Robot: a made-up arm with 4 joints.
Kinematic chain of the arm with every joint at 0, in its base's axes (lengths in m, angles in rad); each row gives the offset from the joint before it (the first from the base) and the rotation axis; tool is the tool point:
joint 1: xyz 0 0 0.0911 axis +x
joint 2: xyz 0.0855 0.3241 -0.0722 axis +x
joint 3: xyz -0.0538 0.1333 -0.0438 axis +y
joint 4: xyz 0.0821 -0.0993 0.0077 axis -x
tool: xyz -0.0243 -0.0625 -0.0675
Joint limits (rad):
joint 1: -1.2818..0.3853
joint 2: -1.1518..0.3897
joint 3: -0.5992..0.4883
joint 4: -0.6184..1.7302
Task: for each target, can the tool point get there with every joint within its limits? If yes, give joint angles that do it. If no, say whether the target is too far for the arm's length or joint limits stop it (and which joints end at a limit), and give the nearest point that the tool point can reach.
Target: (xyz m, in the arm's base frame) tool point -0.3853 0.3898 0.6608
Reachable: no: too far | nearest point 0.0342 0.3346 0.2050 | short by 0.622 m
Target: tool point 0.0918 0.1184 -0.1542
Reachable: yes | joints -0.8997 -0.5735 0.0914 1.0452
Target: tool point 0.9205 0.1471 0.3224
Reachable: no: too far | nearest point 0.1203 0.3110 0.1617 | short by 0.832 m
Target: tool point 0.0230 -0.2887 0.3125
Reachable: no: joint limits stop it (at a limit: joint 1, joint 2, joint 3) | nearest point 0.0450 -0.0749 -0.1373 | short by 0.498 m
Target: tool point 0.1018 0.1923 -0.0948
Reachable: yes | joints -0.4327 -0.7253 -0.4179 0.2442
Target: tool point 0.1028 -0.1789 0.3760
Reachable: no: joint limits stop it (at a limit: joint 1, joint 2, joint 3) | nearest point 0.0788 0.2324 0.1288 | short by 0.480 m
